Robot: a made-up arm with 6 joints. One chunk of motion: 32 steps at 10 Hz.
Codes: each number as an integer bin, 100 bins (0 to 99) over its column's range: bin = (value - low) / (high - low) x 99, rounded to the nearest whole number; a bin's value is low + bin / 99 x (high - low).
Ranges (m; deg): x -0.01..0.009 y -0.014..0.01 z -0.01..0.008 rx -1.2..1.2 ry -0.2..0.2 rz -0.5..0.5
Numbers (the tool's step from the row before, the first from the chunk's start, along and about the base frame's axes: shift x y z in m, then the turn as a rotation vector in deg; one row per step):
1: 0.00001 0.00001 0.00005 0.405 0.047 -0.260
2: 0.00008 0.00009 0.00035 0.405 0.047 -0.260
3: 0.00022 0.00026 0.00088 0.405 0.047 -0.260
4: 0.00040 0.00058 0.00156 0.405 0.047 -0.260
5: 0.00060 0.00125 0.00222 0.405 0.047 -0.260
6: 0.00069 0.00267 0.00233 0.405 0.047 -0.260
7: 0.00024 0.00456 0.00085 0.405 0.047 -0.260
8: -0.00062 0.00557 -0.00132 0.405 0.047 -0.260
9: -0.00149 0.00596 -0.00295 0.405 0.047 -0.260
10: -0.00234 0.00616 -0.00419 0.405 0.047 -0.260
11: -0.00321 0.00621 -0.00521 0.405 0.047 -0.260
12: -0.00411 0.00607 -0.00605 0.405 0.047 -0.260
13: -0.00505 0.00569 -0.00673 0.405 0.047 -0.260
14: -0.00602 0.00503 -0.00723 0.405 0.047 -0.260
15: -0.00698 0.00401 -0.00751 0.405 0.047 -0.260
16: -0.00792 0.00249 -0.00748 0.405 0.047 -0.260
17: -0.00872 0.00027 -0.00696 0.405 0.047 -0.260
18: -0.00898 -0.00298 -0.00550 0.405 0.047 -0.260
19: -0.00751 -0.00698 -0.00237 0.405 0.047 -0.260
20: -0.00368 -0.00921 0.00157 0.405 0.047 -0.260
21: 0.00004 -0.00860 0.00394 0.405 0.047 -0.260
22: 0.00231 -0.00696 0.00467 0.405 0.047 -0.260
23: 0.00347 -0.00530 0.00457 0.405 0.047 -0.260
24: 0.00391 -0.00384 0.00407 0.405 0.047 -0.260
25: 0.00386 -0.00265 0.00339 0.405 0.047 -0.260
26: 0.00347 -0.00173 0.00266 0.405 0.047 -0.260
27: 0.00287 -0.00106 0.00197 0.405 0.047 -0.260
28: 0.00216 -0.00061 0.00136 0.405 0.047 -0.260
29: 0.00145 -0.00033 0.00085 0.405 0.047 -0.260
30: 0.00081 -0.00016 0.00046 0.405 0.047 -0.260
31: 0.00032 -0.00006 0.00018 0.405 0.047 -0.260
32: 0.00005 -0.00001 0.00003 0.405 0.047 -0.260
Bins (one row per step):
1: 52 58 55 66 61 24
2: 53 58 57 66 61 24
3: 53 59 60 66 61 24
4: 54 60 64 66 61 24
5: 55 63 67 66 61 24
6: 56 69 68 66 61 24
7: 53 77 60 66 61 24
8: 49 81 48 66 61 24
9: 44 82 39 66 61 24
10: 40 83 32 66 61 24
11: 35 83 26 66 61 24
12: 31 83 22 66 61 24
13: 26 81 18 66 61 24
14: 21 78 15 66 61 24
15: 16 74 14 66 61 24
16: 11 68 14 66 61 24
17: 7 59 17 66 61 24
18: 5 45 25 66 61 24
19: 13 29 42 66 61 24
20: 33 20 64 66 61 24
21: 52 22 77 66 61 24
22: 64 29 81 66 61 24
23: 70 36 80 66 61 24
24: 72 42 77 66 61 24
25: 72 47 74 66 61 24
26: 70 51 70 66 61 24
27: 67 53 66 66 61 24
28: 63 55 62 66 61 24
29: 60 56 60 66 61 24
30: 56 57 58 66 61 24
31: 54 58 56 66 61 24
32: 52 58 55 66 61 24

